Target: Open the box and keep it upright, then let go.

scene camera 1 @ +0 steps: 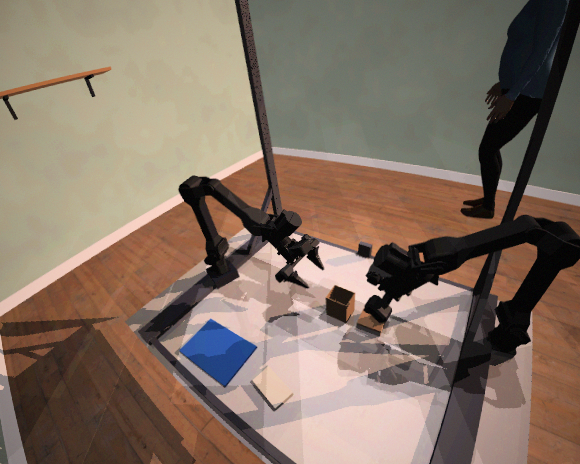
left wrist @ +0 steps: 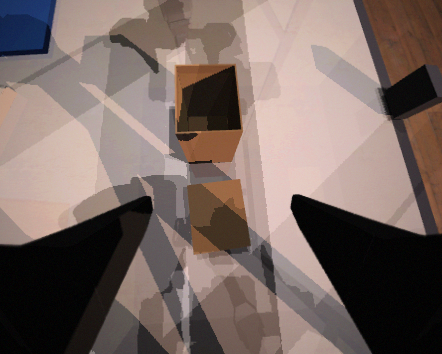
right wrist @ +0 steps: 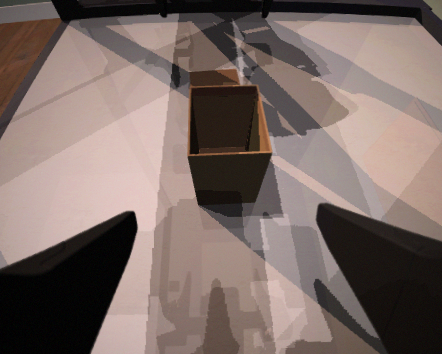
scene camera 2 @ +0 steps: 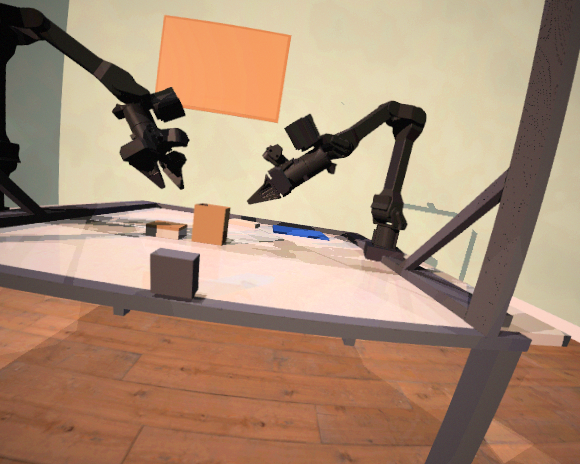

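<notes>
The box is brown and stands upright on the table, its top open and its inside showing. Its square lid lies flat on the table, apart from the box, on the side of the left arm. My left gripper is open and empty above the lid; in scene camera 1 its fingers partly hide the lid. My right gripper is open and empty, raised to the other side of the box and clear of it.
A blue flat panel and a pale flat block lie toward the front left in scene camera 1. A dark grey block sits at the table's edge. Frame posts rise at the corners.
</notes>
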